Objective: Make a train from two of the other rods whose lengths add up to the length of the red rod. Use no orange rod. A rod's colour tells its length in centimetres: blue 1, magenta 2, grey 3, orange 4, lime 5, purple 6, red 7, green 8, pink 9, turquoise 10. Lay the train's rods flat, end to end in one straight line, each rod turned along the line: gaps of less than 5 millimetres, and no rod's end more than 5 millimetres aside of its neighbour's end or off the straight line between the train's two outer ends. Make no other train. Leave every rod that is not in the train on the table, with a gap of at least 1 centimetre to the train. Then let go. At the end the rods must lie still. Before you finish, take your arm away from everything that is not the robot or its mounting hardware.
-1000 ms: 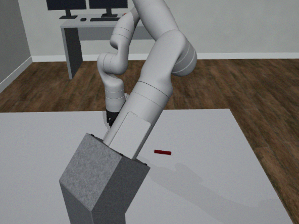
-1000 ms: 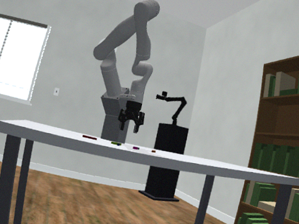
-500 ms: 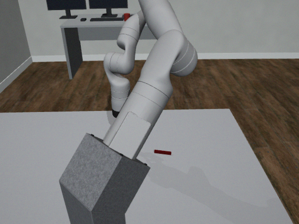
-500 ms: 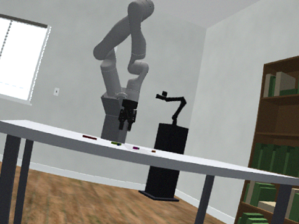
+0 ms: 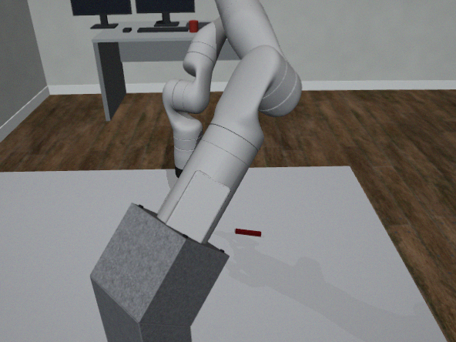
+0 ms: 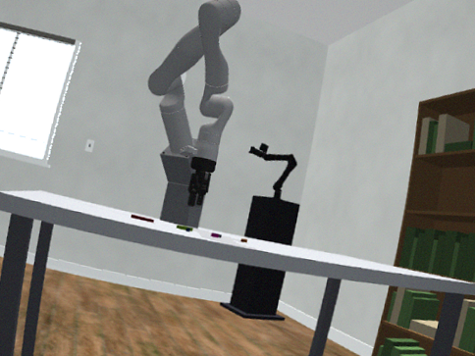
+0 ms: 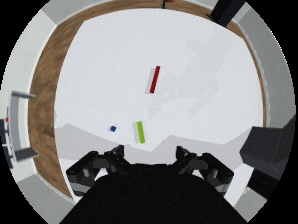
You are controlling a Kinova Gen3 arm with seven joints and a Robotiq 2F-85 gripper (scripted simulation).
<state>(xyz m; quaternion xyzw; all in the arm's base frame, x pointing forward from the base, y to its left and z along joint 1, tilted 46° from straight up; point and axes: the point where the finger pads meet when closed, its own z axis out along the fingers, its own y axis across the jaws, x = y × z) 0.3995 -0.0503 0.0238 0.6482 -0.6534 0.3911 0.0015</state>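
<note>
Right now the magenta rod is 100 mm ahead of my hand, 80 mm below it and 40 mm to the left of it. Also, from my hand: grey rod (80 mm below, 70 mm to the left, 60 mm ahead); then lime rod (80 mm below, 20 mm to the right, 20 mm ahead); then blue rod (80 mm below, 80 mm ahead, 40 mm to the right).
</note>
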